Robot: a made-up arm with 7 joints.
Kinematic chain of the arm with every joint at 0, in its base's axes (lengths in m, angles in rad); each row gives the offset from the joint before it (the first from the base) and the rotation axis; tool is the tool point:
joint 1: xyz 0 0 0 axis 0 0.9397 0.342
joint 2: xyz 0 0 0 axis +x
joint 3: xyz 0 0 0 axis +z
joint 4: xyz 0.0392 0 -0.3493 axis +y
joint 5: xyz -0.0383 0 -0.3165 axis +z
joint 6: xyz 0 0 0 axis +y
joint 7: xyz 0 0 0 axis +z
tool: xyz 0 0 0
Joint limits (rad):
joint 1: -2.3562..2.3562
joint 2: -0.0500..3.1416
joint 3: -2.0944..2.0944
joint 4: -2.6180..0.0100
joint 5: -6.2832..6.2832
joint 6: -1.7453..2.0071
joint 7: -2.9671..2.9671
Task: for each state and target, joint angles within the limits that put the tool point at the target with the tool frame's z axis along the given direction. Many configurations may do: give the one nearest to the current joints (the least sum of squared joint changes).
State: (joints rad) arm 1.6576 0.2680 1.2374 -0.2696 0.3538 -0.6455 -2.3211
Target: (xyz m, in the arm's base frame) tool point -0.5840 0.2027 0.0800 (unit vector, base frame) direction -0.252 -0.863 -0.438
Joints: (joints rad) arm 1.6767 0.2461 1.3712 -0.9863 0.3995 -0.9856 -2.3211
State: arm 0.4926 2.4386 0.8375 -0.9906 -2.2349 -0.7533 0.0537
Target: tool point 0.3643 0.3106 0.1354 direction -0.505 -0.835 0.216
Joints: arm 0.6315 1.9521 0.6653 -1.7032 -2.5408 -1.1845 0.0537
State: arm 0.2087 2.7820 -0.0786 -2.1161 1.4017 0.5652 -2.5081
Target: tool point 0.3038 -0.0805 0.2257 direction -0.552 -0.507 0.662
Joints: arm -0.0091 2.9956 0.3484 -2.1464 1.9786 0.9566 -2.5081
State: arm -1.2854 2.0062 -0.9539 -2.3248 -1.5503 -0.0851 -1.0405
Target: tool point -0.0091 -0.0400 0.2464 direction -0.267 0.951 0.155
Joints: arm -2.2592 1.5708 -0.5654 -2.6160 -1.3459 -0.5922 -1.0405
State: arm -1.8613 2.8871 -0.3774 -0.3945 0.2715 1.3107 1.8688
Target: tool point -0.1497 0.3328 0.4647 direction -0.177 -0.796 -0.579
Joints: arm -1.5382 2.3613 -0.1767 -1.2171 0.6882 0.9030 1.8688
